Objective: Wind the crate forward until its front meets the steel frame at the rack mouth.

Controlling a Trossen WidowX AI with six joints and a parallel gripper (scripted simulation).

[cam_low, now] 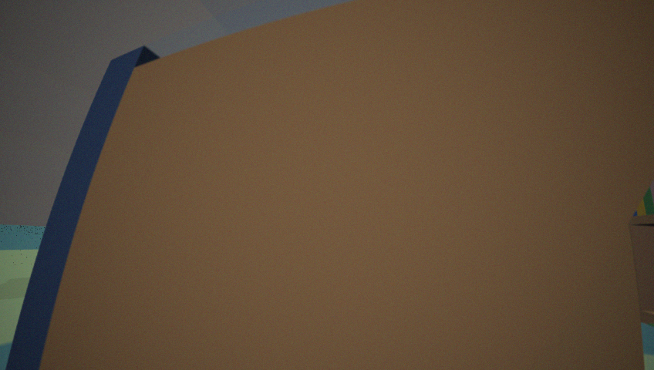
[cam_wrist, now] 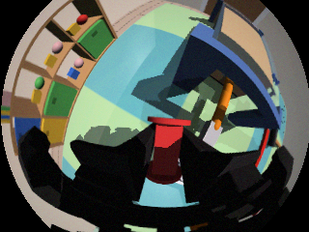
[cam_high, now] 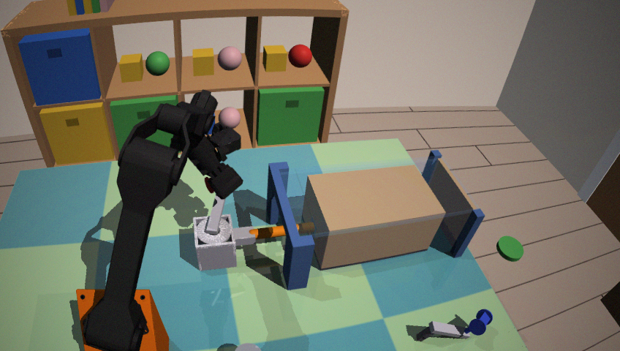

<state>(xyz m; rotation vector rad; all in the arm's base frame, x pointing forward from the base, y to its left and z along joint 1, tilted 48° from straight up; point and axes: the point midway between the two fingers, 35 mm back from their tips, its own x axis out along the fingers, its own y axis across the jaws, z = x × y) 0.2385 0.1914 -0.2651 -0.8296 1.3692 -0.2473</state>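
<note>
My gripper tip is now 40 mm to the left of the crank handle, 30 mm past it and 30 mm above it. Also, from my gripper tip: blue frame 110 mm to the right, 110 mm ahead, 30 mm below; then red knob 20 mm behind, 10 mm to the right; then grey winch 110 mm to the right, 100 mm below, 70 mm behind.
</note>
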